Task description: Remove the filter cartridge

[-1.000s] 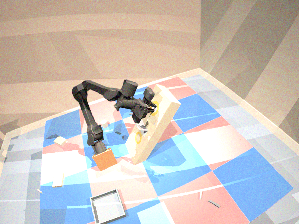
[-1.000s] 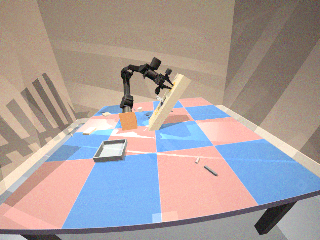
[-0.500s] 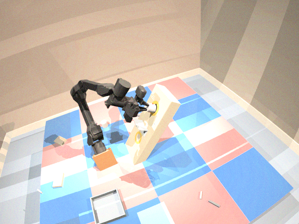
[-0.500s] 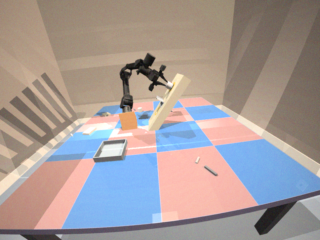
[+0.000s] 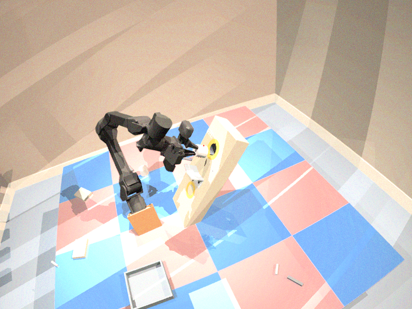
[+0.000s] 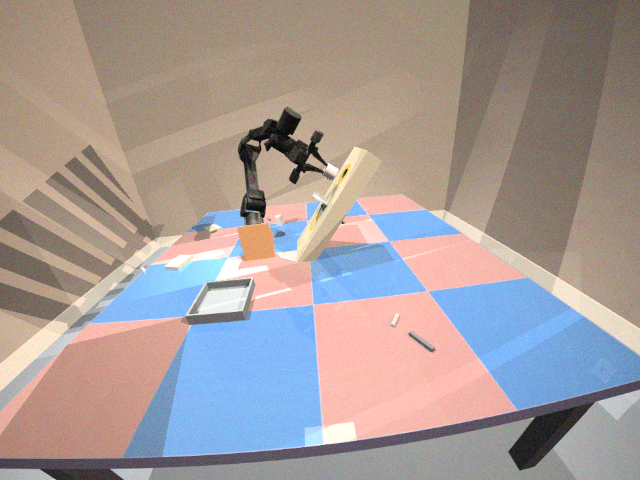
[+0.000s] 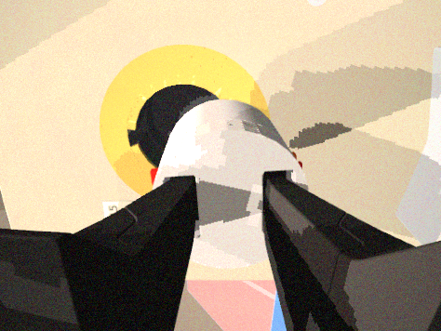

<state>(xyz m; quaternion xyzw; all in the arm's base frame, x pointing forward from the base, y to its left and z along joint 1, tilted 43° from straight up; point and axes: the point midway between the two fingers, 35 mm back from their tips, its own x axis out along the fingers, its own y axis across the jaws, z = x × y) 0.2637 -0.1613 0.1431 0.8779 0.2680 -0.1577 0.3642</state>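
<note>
My gripper tip is 10 mm short of the white round filter cartridge and 10 mm above it. From my gripper tip the other things lie so: grey tray (370 mm behind, 250 mm to the right, 290 mm below).
</note>
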